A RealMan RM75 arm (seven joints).
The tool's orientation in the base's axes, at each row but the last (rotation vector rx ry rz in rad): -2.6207 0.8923 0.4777; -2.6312 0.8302 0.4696; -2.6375 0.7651 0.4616; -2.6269 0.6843 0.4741; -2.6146 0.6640 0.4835
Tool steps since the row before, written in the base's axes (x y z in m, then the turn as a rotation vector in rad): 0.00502 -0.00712 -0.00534 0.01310 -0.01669 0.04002; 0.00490 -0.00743 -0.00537 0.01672 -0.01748 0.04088; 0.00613 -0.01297 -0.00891 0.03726 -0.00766 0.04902; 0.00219 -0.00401 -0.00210 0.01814 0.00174 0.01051; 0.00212 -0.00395 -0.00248 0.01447 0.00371 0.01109
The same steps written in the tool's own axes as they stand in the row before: 0.00966 0.00323 0.00080 0.00199 -0.00375 -0.04510; 0.00958 0.00398 0.00069 0.00483 -0.00549 -0.04693; 0.01426 0.00897 0.00116 0.01363 -0.02677 -0.05429; 0.00423 0.00268 -0.00043 0.00997 -0.01376 -0.01241; 0.00427 0.00282 -0.00015 0.00595 -0.01364 -0.01117
